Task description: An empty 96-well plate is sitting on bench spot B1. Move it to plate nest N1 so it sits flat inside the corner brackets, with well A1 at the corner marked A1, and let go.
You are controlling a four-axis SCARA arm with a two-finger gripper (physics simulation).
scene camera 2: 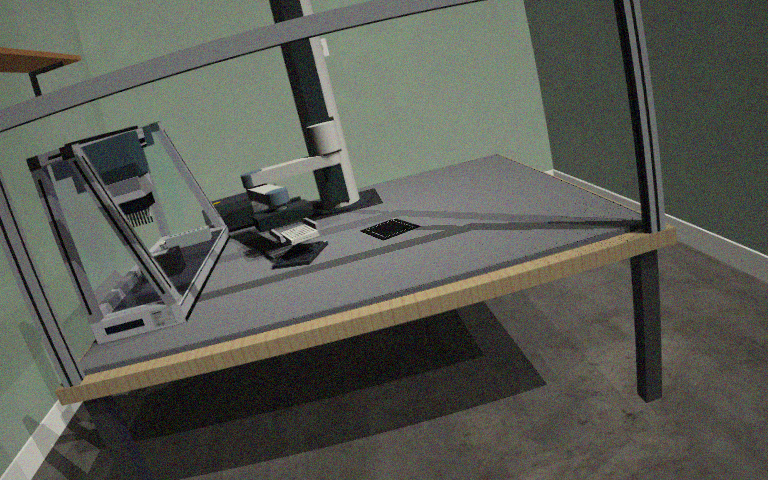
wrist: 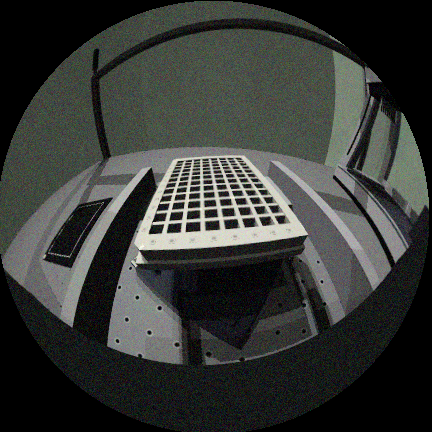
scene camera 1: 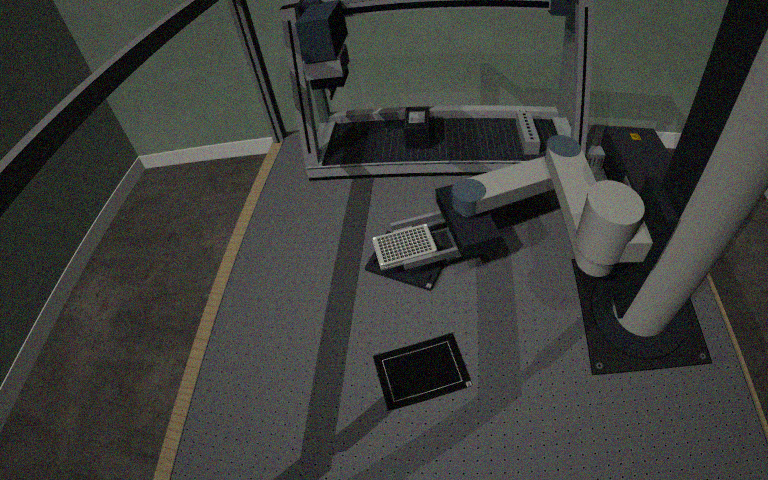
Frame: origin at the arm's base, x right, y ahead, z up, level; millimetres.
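Seen in the pictures: gripper, fingertip midpoint: [scene camera 2: 299,233] [wrist: 211,170] [scene camera 1: 397,245]; arm's base, origin of the base link: [scene camera 2: 342,207] [scene camera 1: 638,312].
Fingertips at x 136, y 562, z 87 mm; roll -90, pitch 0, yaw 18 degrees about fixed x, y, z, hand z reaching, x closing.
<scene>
Offsets run from my fingertips to a thing's top centre. "spot": to the spot under its first point.
My gripper [scene camera 1: 398,245] [scene camera 2: 303,237] [wrist: 211,170] is shut on the white 96-well plate @(dx +5, dy -15, dz +1 mm) [scene camera 1: 404,245] [scene camera 2: 299,232] [wrist: 217,200], one finger along each long side. The plate is level and held in the air above plate nest N1 @(dx +17, dy -16, dz -56 mm) [scene camera 1: 416,277] [scene camera 2: 300,256] [wrist: 239,336], a dark pad. In scene camera 1, the plate's long side is turned at an angle to the nest's. A small pale mark @(dx -61, dy -68, dz -62 mm) [scene camera 1: 428,285] sits at the nest's near right corner. The plate hides much of the nest and its brackets. Bench spot B1 @(spot: dx -260, dy -66, dz -72 mm) [scene camera 1: 424,370] [scene camera 2: 390,228] [wrist: 77,232], black with a white outline, bears no plate.
A framed machine @(spot: dx +314, dy +29, dz -47 mm) [scene camera 1: 396,169] [scene camera 2: 206,268] with a dark deck stands behind the nest. The arm's column [scene camera 1: 673,271] [scene camera 2: 334,96] rises at the right in scene camera 1. A dark box @(spot: dx +313, dy -678, dz +41 mm) [scene camera 1: 640,147] stands near it. The bench has a wooden edge @(spot: dx -66, dy +477, dz -87 mm) [scene camera 1: 215,288] [scene camera 2: 373,311].
</scene>
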